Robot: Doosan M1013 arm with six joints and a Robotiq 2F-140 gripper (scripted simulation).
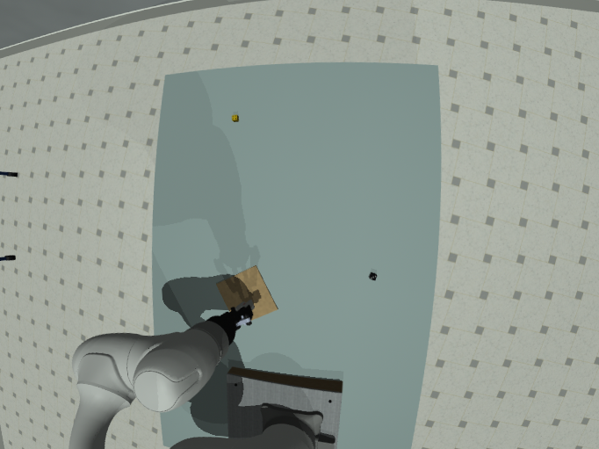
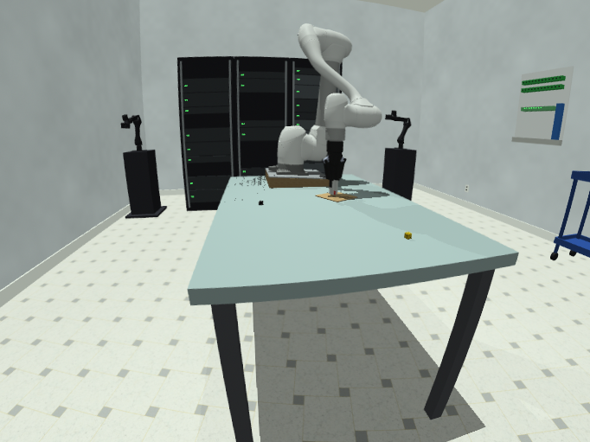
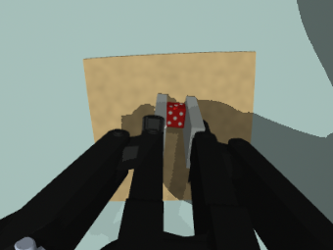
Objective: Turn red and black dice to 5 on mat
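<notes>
My gripper is now 30 mm above the red die. Round my hand: black die 340 mm to the right, 110 mm ahead, 30 mm below; then tan mat 40 mm below, 20 mm ahead, 10 mm to the left; then yellow die 540 mm ahead, 60 mm to the left, 30 mm below.
</notes>
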